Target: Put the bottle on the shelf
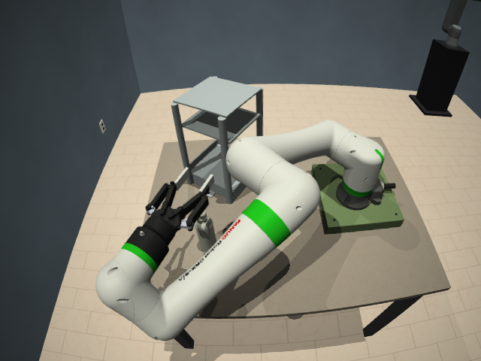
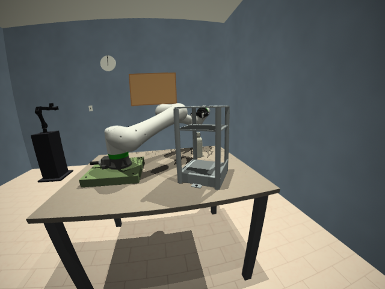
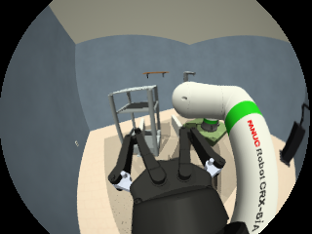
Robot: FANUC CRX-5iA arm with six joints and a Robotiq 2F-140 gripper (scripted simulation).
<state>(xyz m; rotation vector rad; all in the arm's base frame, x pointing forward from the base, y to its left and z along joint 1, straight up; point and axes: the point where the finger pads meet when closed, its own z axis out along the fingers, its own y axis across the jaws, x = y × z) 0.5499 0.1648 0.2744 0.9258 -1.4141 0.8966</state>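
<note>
Right now the pale grey bottle is 20 cm below my hand. From my hand the other things lie so: grey shelving unit: 5 cm behind, 35 cm to the right, 12 cm below.
</note>
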